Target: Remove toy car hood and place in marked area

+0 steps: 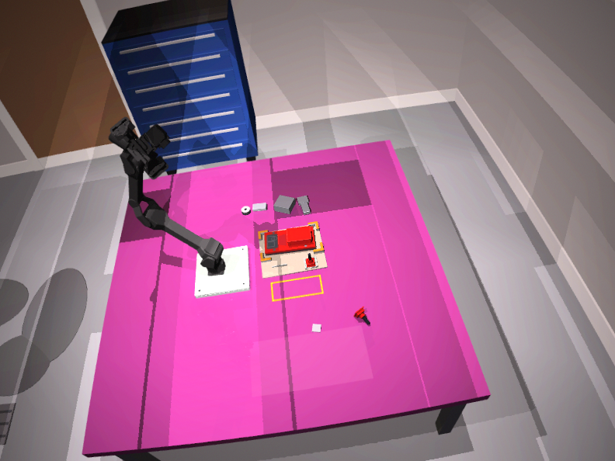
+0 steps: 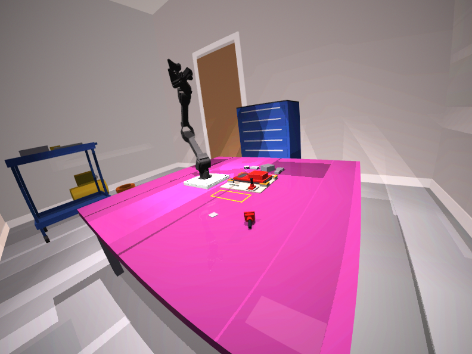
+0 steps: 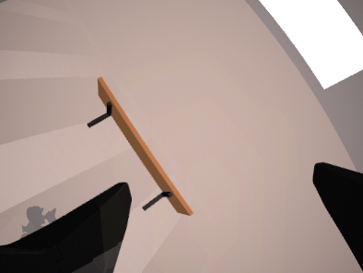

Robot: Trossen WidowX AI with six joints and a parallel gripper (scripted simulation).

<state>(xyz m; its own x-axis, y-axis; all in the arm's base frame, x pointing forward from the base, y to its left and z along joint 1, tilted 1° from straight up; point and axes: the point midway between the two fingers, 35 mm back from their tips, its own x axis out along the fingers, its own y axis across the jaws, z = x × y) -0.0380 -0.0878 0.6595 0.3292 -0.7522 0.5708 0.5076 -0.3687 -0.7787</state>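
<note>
Now: gripper tip 360 mm short of the red hood panel, 210 mm to the right of it and 660 mm above it.
</note>
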